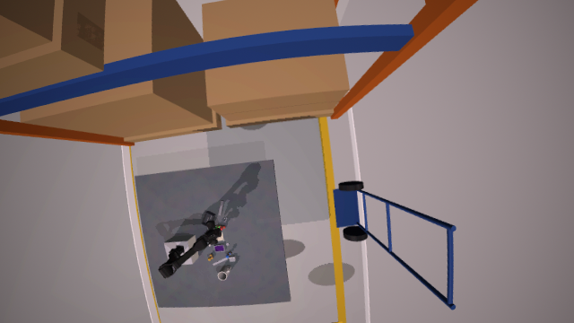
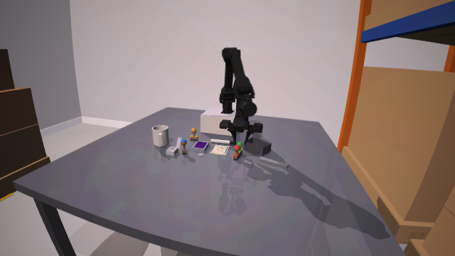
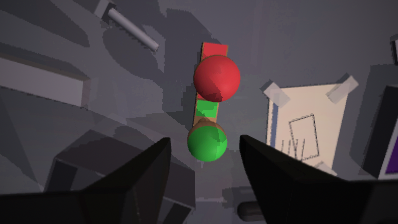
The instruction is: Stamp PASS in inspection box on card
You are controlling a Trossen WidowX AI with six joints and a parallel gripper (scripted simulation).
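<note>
Right now the green-knobbed stamp is 40 mm below my gripper tip. Round my gripper tip: red-knobbed stamp 40 mm ahead, 40 mm below; cream card 20 mm behind, 100 mm to the right, 60 mm below; dark tray 80 mm behind, 70 mm to the left, 40 mm below.
</note>
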